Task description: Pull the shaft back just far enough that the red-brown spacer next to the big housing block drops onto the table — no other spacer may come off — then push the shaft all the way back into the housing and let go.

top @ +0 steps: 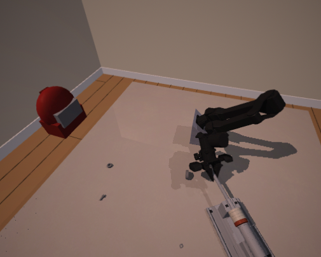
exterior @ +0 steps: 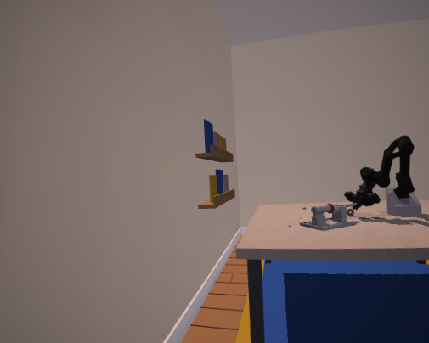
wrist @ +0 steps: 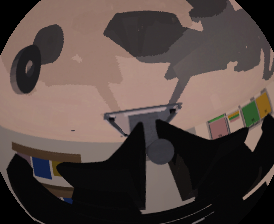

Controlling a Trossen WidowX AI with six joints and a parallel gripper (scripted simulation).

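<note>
Right now the thin grey shaft is 6 cm ahead of my gripper tip, 4 cm to the left of it and 2 cm above it. The rest, counted from my gripper tip: grey cylinder (2 cm behind, 12 cm to the right, 3 cm below); then red-brown spacer (15 cm ahead, 9 cm to the left, 2 cm above); then cream spacer (13 cm ahead, 8 cm to the left, 2 cm above).
</note>
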